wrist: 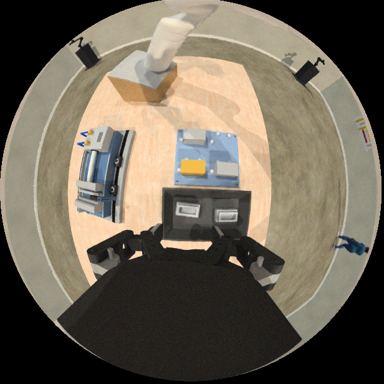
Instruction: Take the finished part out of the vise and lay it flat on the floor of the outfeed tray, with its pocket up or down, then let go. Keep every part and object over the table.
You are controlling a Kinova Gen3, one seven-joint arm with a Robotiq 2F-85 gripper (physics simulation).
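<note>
The dark outfeed tray (206, 235) is at the lower middle of the wrist view. Two light grey parts with pockets facing up lie on its floor: one part (188, 210) at the left and another part (226, 216) at the right, apart from each other. My gripper (186, 231) is open and empty, above the tray's near side, with its fingertips apart. The blue vise (105, 172) with grey jaws stands at the left. No part shows between its jaws. The gripper body hides what lies below the tray in the view.
A blue plate (200, 153) beyond the tray holds two grey blocks (194, 136) (226, 169) and an orange block (193, 167), with small white pegs around them. A box-shaped pedestal (135, 86) with a white arm column (164, 45) stands at the far left of the table (220, 80).
</note>
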